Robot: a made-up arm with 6 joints.
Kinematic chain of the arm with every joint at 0, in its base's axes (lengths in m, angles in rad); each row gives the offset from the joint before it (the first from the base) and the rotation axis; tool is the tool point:
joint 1: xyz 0 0 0.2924 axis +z
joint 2: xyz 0 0 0 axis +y
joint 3: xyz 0 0 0.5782 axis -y
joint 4: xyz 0 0 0 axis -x
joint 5: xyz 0.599 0 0 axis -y
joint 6: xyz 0 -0.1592 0 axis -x
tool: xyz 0 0 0
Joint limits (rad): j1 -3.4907..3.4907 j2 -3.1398..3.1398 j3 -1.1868..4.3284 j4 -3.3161..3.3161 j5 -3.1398..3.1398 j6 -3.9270..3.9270
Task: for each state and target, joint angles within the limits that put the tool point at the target. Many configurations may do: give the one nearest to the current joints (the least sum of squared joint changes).
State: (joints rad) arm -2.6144 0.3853 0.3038 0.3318 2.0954 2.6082
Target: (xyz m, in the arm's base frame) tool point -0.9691 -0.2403 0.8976
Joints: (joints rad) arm -2.7622 0.8182 1.0346 0.5508 2.0954 2.6082
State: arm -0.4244 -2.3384 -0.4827 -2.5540 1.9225 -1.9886
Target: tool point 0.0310 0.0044 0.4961
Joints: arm -0.6305 -1.4921 -0.9763 -1.7084 1.9225 -1.9886
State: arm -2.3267 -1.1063 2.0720 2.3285 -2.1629 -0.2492
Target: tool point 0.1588 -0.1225 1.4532
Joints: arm -3.0006 0.0252 1.7409 2.6951 -2.1629 -0.2492
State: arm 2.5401 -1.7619 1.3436 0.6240 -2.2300 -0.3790
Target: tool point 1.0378 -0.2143 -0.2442
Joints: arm 2.8156 -1.9626 1.5731 0.6229 -2.2300 -0.3790
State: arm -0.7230 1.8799 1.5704 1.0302 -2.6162 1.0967
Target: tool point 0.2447 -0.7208 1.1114
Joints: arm -1.1355 1.1199 2.0719 1.0292 -2.6162 1.0967
